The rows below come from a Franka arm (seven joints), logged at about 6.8 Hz.
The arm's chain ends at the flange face. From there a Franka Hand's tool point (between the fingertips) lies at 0.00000 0.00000 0.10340 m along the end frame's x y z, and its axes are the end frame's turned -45 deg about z.
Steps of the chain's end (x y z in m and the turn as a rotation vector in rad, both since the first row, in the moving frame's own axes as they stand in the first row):
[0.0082 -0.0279 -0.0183 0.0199 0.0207 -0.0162]
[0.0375 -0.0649 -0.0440 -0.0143 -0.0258 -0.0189]
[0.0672 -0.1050 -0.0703 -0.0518 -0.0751 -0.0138]
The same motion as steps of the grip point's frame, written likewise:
[0.0285 -0.0139 -0.0183 -0.0006 0.0287 -0.0162]
[0.0695 -0.0202 -0.0440 0.0081 -0.0284 -0.0189]
[0.1125 -0.0284 -0.0707 0.0165 -0.0897 -0.0138]

